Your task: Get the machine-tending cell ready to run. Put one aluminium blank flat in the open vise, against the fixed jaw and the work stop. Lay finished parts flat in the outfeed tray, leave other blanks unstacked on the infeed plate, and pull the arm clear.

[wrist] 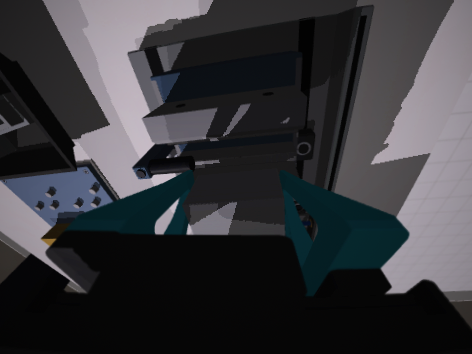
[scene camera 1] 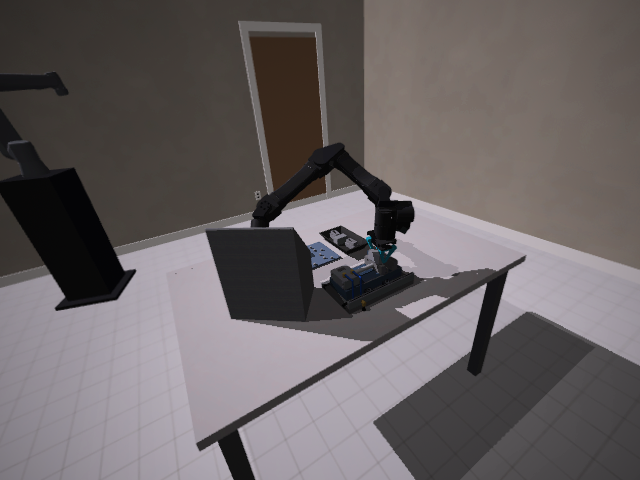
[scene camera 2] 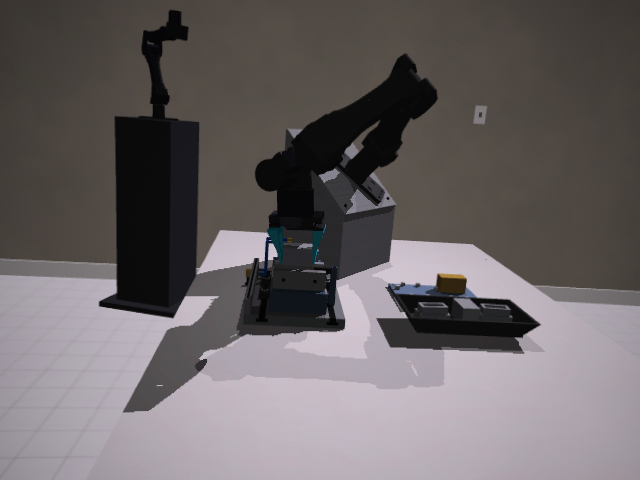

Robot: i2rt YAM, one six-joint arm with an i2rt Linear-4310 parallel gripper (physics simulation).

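Where they show: gripper, between the fingertips: (wrist: 236, 177) (scene camera 1: 379, 258) (scene camera 2: 297, 263); arm's base, origin of its link: (scene camera 1: 258, 242) (scene camera 2: 353, 173).
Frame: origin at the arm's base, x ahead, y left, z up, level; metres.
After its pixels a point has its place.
Note:
My gripper (scene camera 1: 381, 256) @[x 0.433, y -0.014, z -0.143 m] (scene camera 2: 298, 261) @[x 0.433, y -0.014, z -0.143 m] (wrist: 236, 177) @[x 0.433, y -0.014, z -0.143 m] points down over the vise (scene camera 1: 373, 287) @[x 0.382, y -0.086, z -0.217 m] (scene camera 2: 297, 301) @[x 0.499, y 0.009, z -0.200 m] (wrist: 225, 116) @[x 0.475, y 0.000, z -0.147 m], its teal fingers shut on a grey aluminium blank (scene camera 2: 298, 254) @[x 0.437, y -0.013, z -0.125 m] (wrist: 235, 186) @[x 0.437, y -0.014, z -0.129 m]. The blank is at the jaw opening; whether it touches the vise floor, fixed jaw or stop is hidden. A black rod (wrist: 172, 165) @[x 0.431, y 0.034, z -0.148 m] on a blue bracket is beside the opening. The black outfeed tray (scene camera 2: 467, 328) @[x 0.440, y 0.322, z -0.221 m] (wrist: 64, 135) @[x 0.385, y 0.205, z -0.230 m] holds two pocketed grey parts (scene camera 2: 433, 308) @[x 0.421, y 0.257, z -0.199 m] (scene camera 2: 495, 310) @[x 0.371, y 0.371, z -0.200 m] with a plain grey block (scene camera 2: 465, 308) @[x 0.402, y 0.315, z -0.195 m] between them. The blue infeed plate (scene camera 1: 324, 253) @[x 0.271, y 0.247, z -0.235 m] (scene camera 2: 426, 290) @[x 0.188, y 0.231, z -0.235 m] (wrist: 30, 185) @[x 0.271, y 0.316, z -0.235 m] has small pegs.
An orange block (scene camera 2: 451, 283) @[x 0.179, y 0.284, z -0.212 m] (wrist: 49, 240) @[x 0.169, y 0.299, z -0.199 m] is at the infeed plate. A large grey slanted cabinet (scene camera 1: 263, 273) @[x 0.006, y -0.121, z -0.050 m] (scene camera 2: 367, 242) @[x 0.057, y 0.062, z -0.168 m] stands behind the vise in the second scene view. Blue hoses (scene camera 2: 266, 255) @[x 0.324, y -0.119, z -0.167 m] rise beside the vise. A second arm stands on a black pedestal (scene camera 1: 67, 237) (scene camera 2: 144, 217) away from the table.

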